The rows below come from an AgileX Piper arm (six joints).
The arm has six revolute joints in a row. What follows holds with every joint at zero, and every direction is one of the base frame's.
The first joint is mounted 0.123 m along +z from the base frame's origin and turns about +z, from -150 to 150 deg.
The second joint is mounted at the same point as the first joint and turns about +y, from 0 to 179.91 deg.
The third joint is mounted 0.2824 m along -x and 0.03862 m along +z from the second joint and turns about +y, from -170 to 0 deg.
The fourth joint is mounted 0.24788 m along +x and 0.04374 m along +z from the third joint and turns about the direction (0.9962, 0, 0.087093), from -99.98 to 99.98 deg.
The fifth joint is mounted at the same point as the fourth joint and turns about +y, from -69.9 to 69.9 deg.
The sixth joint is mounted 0.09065 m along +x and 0.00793 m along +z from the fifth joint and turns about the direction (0.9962, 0, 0.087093), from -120 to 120 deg.
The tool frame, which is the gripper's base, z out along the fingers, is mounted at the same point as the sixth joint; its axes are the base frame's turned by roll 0, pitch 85.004 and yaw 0 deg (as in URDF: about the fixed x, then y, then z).
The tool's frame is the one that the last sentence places.
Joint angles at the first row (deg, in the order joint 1, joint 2, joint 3, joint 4, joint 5, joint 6):
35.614 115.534 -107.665 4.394 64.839 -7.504
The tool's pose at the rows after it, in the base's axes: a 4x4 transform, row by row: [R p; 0 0 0 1], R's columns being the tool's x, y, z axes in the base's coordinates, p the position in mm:
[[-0.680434 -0.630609 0.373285 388.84], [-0.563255 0.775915 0.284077 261.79], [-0.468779 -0.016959 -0.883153 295.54], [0 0 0 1]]
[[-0.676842 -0.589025 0.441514 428.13], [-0.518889 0.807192 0.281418 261.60], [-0.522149 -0.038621 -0.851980 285.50], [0 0 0 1]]
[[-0.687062 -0.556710 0.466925 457.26], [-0.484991 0.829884 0.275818 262.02], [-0.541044 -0.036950 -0.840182 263.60], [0 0 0 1]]
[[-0.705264 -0.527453 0.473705 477.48], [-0.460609 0.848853 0.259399 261.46], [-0.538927 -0.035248 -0.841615 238.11], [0 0 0 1]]
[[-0.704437 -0.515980 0.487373 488.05], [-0.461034 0.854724 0.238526 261.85], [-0.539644 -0.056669 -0.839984 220.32], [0 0 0 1]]
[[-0.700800 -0.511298 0.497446 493.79], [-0.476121 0.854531 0.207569 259.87], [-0.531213 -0.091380 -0.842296 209.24], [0 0 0 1]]
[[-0.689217 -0.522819 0.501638 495.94], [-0.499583 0.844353 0.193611 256.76], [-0.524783 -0.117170 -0.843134 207.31], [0 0 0 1]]
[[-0.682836 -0.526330 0.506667 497.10], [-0.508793 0.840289 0.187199 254.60], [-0.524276 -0.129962 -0.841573 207.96], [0 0 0 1]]
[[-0.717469 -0.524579 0.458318 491.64], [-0.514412 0.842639 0.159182 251.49], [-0.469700 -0.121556 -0.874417 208.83], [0 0 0 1]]
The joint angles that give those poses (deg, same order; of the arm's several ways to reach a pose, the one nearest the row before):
33.618 120.366 -116.922 1.912 63.637 -6.149
31.312 128.524 -128.385 0.704 63.293 -5.570
29.735 136.346 -137.807 0.506 63.621 -4.834
28.704 143.200 -145.452 0.000 64.560 -3.743
28.424 147.383 -149.777 -1.409 64.558 -3.418
28.248 149.640 -151.899 -3.332 64.800 -3.620
27.972 149.964 -152.138 -4.072 64.885 -5.057
27.778 149.957 -152.242 -4.466 64.878 -5.700
27.778 149.568 -152.335 -4.468 69.073 -5.356

